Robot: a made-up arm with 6 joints. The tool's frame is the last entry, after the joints. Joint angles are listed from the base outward.
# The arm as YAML. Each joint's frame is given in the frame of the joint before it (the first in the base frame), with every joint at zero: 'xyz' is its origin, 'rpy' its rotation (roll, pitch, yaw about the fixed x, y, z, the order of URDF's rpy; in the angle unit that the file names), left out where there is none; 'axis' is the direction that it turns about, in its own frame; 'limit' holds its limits. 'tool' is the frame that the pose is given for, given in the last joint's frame.
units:
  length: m
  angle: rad
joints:
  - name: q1
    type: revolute
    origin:
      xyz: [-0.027, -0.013, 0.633]
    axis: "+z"
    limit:
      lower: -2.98
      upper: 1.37
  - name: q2
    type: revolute
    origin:
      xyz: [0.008, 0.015, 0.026]
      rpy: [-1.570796, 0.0, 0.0]
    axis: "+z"
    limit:
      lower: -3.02
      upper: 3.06
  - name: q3
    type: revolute
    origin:
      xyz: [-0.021, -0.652, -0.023]
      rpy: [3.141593, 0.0, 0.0]
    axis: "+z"
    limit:
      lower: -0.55
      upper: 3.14
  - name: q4
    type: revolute
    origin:
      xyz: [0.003, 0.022, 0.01]
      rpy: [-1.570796, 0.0, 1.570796]
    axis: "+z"
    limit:
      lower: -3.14
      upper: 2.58
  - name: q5
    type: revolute
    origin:
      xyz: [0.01, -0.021, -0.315]
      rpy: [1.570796, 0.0, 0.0]
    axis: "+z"
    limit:
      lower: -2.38
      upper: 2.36
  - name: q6
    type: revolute
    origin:
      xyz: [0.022, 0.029, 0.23]
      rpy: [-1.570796, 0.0, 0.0]
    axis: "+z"
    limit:
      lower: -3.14
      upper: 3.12
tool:
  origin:
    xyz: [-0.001, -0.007, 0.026]
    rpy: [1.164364, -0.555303, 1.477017]
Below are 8 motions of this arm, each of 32 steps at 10 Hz.
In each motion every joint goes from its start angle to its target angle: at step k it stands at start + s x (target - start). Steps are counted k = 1, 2, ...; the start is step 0. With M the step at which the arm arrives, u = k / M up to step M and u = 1 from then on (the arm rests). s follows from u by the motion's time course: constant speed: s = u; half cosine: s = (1 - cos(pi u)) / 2; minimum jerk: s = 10 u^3 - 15 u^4 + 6 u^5.
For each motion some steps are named. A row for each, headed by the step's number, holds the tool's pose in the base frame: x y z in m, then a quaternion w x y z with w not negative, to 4 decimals.
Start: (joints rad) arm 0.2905 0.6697 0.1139 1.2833 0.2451 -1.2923
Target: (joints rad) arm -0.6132 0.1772 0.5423 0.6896 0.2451 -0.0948
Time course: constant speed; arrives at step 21
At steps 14, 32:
14: 0.3522 -0.3131 1.5250 0.4972 -0.2694 -0.0670 0.8220
32: 0.0781 -0.3395 1.5828 0.5887 -0.4561 0.0567 0.6650

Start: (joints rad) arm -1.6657 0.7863 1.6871 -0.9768 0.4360 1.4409
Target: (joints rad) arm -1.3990 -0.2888 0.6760 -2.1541 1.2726 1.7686
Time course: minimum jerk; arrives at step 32
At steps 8, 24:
8: -0.2143 -0.7159 1.2599 0.7540 -0.6314 0.1770 -0.0372
24: 0.1186 -0.1763 1.4095 0.7976 -0.4906 -0.3046 -0.1742

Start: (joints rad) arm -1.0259 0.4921 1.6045 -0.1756 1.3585 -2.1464
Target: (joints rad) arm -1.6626 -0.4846 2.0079 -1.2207 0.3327 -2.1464
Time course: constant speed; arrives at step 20
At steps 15, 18, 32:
15: -0.1911 0.1334 1.6078 0.5120 0.0552 0.4320 -0.7404
18: -0.1464 0.2917 1.5799 0.4479 -0.0402 0.4293 -0.7833
32: -0.1000 0.3923 1.5483 0.3870 -0.1030 0.4268 -0.8108

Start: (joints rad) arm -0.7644 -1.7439 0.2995 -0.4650 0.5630 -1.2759
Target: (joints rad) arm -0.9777 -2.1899 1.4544 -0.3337 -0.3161 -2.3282
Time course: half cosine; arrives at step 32
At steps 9, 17, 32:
9: -0.7169 0.3483 0.7206 0.5481 0.4233 0.4111 -0.5928
17: -0.7476 0.4600 0.4844 0.5902 0.2712 0.2488 -0.7185
32: -0.6690 0.4667 0.1478 0.5345 0.0993 0.0648 -0.8368

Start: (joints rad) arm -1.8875 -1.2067 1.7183 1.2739 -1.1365 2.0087
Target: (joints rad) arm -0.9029 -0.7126 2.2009 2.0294 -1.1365 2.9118
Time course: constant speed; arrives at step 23
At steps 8, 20, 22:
8: -0.0060 0.9228 0.7793 0.7387 0.2282 0.2977 -0.5601
20: -0.3354 0.7635 0.9601 0.7891 0.4767 0.3172 -0.2225
22: -0.3772 0.7236 0.9905 0.7778 0.5107 0.3309 -0.1571

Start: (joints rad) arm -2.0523 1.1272 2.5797 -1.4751 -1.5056 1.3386
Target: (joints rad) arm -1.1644 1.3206 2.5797 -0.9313 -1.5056 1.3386
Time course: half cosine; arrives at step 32
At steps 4, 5, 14, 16, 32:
4: -0.4990 -0.7331 1.2659 0.5727 -0.2586 0.3847 0.6762
5: -0.4886 -0.7418 1.2626 0.5708 -0.2589 0.3822 0.6790
14: -0.2935 -0.8574 1.2095 0.5357 -0.2570 0.3444 0.7269
16: -0.2311 -0.8794 1.1948 0.5239 -0.2543 0.3352 0.7406
32: 0.1139 -0.9044 1.1238 0.4498 -0.2295 0.3030 0.8082

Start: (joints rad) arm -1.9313 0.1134 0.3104 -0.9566 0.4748 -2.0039
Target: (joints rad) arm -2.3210 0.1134 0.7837 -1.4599 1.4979 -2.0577
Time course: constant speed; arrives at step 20
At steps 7, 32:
7: -0.3036 -0.3032 1.2082 0.2676 0.6895 0.6339 -0.2259
32: -0.3257 -0.3306 1.3154 0.4803 0.7163 0.2359 -0.4478

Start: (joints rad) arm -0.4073 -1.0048 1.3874 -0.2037 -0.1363 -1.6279
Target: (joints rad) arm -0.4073 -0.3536 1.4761 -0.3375 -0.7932 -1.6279
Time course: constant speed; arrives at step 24
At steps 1, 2, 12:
1: -0.8105 0.0319 1.1896 0.4506 0.2867 0.6230 -0.5715
2: -0.7982 0.0263 1.2094 0.4333 0.2754 0.6375 -0.5745
12: -0.6497 -0.0399 1.3886 0.2488 0.1507 0.7570 -0.5851

